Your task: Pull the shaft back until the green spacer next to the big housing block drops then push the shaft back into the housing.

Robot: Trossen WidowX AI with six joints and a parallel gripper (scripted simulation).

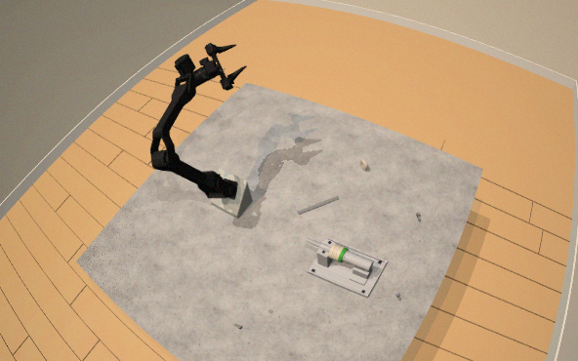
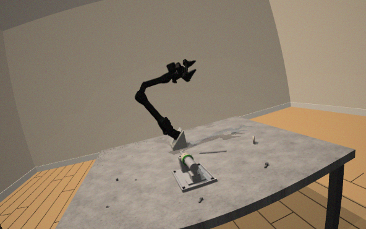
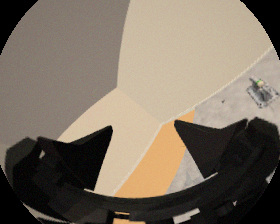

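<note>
My gripper tip is 450 mm short of the shaft, 320 mm to the left of it and 440 mm above it. Also, from my gripper tip: thin grey rod (310 mm ahead, 130 mm to the right, 520 mm below); then beige spacer (480 mm ahead, 330 mm to the right, 440 mm below); then green spacer (500 mm ahead, 330 mm to the right, 440 mm below).
</note>
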